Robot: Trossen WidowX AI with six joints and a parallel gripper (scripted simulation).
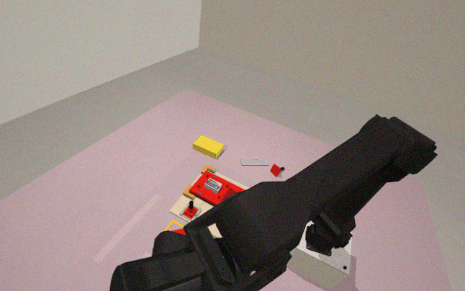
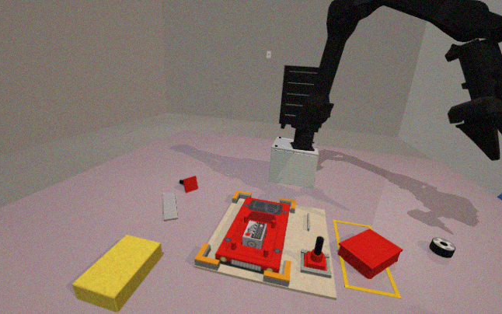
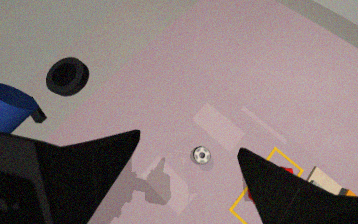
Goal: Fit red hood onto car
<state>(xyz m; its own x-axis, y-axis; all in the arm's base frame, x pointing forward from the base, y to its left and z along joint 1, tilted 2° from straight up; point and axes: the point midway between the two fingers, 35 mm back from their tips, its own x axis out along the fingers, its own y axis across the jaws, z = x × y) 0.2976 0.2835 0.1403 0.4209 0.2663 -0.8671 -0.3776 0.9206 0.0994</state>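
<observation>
Now: the red hood 210 mm to the right of my gripper tip, 190 mm below it and 20 mm ahead of it. Round my gripper tip: black-knobbed stand 320 mm to the right, 170 mm below, 60 mm ahead; grey engine block 420 mm to the right, 190 mm below, 20 mm ahead; black wheel 200 mm below, 50 mm to the right.
</observation>
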